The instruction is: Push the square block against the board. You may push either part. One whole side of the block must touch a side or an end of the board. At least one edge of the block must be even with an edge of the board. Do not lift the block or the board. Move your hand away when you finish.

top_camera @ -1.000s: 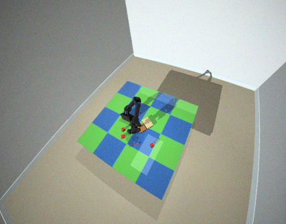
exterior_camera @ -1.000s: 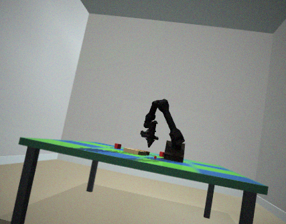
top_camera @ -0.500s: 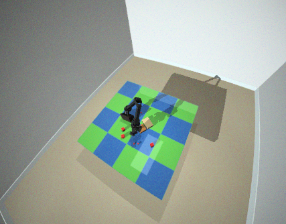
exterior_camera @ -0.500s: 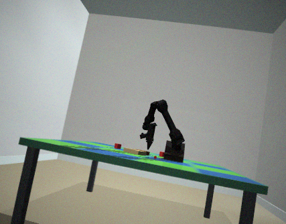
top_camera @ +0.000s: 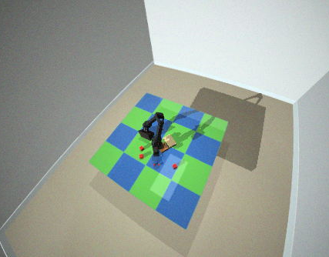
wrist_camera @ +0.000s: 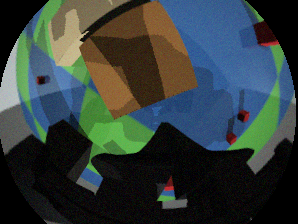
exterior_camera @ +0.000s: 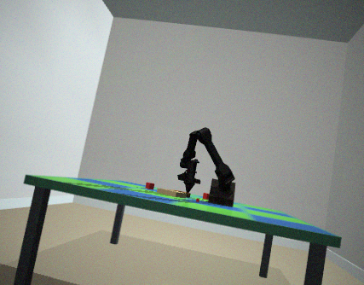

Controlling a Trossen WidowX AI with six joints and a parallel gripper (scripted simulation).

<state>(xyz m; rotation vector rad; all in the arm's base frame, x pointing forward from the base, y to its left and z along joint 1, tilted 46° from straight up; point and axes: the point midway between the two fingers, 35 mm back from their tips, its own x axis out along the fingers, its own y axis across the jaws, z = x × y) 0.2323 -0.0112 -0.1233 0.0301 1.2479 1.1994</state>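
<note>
Now: gripper tip 7 cm to the right of the brown square block, 3 cm short of it and 1 cm above it. Also, from my gripper tip: pale tan board 19 cm to the left, 5 cm ahead, 1 cm below.
</note>
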